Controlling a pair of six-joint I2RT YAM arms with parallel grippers.
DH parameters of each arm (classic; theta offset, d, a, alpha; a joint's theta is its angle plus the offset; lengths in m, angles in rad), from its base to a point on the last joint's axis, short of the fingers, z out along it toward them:
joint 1: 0 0.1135 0.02 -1.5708
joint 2: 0 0 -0.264 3.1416
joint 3: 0.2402 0 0.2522 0
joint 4: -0.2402 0 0.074 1.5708
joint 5: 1.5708 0 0 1.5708
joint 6: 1.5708 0.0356 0 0
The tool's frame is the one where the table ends.
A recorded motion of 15 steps. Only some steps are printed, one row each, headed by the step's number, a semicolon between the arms.
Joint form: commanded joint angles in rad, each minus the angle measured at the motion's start. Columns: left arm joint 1, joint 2, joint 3, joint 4, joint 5, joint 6; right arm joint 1, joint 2, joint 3, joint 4, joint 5, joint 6.
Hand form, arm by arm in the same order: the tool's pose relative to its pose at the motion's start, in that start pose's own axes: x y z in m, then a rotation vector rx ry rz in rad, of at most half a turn. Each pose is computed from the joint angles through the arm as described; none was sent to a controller.
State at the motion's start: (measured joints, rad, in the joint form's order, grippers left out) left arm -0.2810 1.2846 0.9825 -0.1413 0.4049 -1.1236; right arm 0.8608 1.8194 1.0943 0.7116 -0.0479 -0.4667
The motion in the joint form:
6: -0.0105 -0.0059 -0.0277 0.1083 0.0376 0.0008; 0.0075 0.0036 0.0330 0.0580 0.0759 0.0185
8: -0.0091 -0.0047 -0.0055 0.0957 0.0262 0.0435; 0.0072 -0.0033 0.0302 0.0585 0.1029 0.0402
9: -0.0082 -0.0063 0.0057 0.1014 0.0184 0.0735; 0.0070 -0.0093 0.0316 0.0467 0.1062 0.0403
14: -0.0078 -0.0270 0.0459 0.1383 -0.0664 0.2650; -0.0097 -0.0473 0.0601 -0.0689 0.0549 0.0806
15: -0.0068 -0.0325 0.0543 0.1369 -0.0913 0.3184; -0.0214 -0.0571 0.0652 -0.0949 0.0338 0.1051
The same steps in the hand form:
6: 0.0024 -0.0044 0.0014 0.0900 0.0092 0.0401; -0.0144 -0.0069 0.0038 0.0999 -0.0482 0.0178
8: -0.0003 -0.0098 -0.0003 0.0917 -0.0077 0.0852; -0.0156 -0.0087 0.0024 0.1260 -0.0417 0.0407
9: -0.0022 -0.0141 -0.0020 0.1029 -0.0247 0.1219; -0.0169 -0.0096 0.0016 0.1273 -0.0362 0.0409
14: -0.0097 -0.0336 -0.0131 0.1323 -0.1572 0.3432; -0.0255 -0.0195 -0.0016 0.0748 -0.0083 0.0797
15: -0.0113 -0.0367 -0.0160 0.1241 -0.1896 0.3978; -0.0262 -0.0244 -0.0030 0.0616 -0.0029 0.1042

